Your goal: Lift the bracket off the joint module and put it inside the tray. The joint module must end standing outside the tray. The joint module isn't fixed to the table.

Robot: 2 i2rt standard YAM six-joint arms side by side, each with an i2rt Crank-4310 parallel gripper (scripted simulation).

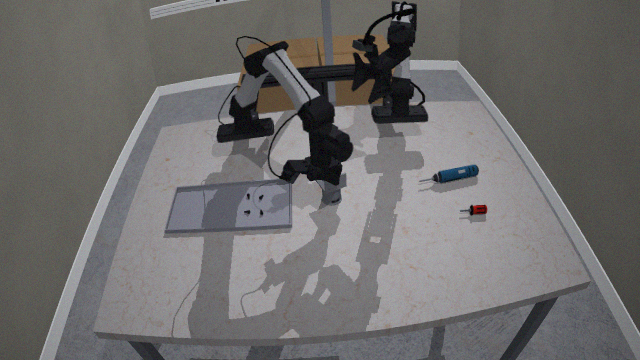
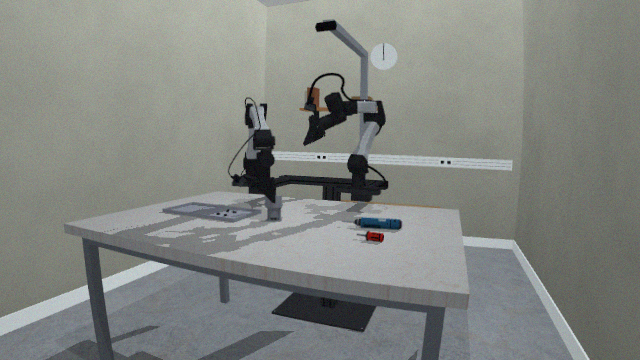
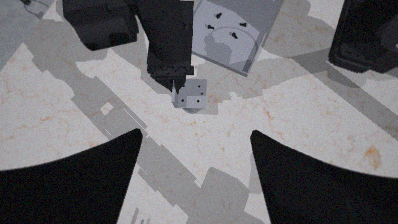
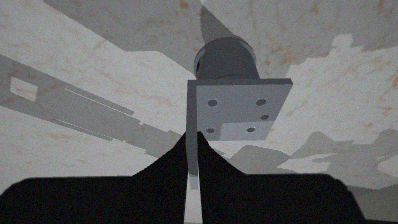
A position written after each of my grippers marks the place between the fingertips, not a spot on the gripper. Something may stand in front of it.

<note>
I see my left gripper (image 1: 360, 96), my right gripper (image 1: 336, 184), a tray (image 1: 197, 208), a grey bracket (image 3: 190, 93) and a joint module (image 4: 228, 57).
My left gripper shows as well in image 3 (image 3: 196, 132). My right gripper also shows in image 3 (image 3: 176, 91) and in image 4 (image 4: 193, 134). Image 4 misses the tray: it is out of frame.
</note>
